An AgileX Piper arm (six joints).
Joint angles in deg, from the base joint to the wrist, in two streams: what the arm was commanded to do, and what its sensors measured. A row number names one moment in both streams.
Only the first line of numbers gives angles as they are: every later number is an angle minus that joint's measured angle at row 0.
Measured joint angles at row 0:
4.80, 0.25, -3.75, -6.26, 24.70, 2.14
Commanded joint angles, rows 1 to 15:
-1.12, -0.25, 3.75, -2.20, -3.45, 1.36
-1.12, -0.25, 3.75, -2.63, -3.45, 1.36
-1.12, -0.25, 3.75, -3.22, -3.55, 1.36
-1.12, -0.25, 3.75, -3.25, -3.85, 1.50
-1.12, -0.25, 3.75, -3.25, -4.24, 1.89
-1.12, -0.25, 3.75, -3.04, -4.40, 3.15
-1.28, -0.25, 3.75, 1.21, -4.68, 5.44
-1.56, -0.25, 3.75, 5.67, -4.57, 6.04
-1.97, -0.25, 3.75, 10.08, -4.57, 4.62
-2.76, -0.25, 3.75, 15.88, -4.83, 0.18
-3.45, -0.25, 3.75, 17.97, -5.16, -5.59
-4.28, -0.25, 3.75, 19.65, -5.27, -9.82
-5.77, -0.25, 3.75, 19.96, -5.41, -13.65
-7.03, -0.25, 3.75, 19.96, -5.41, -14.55
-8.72, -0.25, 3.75, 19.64, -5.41, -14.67
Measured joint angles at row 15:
-4.29, 0.00, 3.53, 16.77, -4.38, -7.33
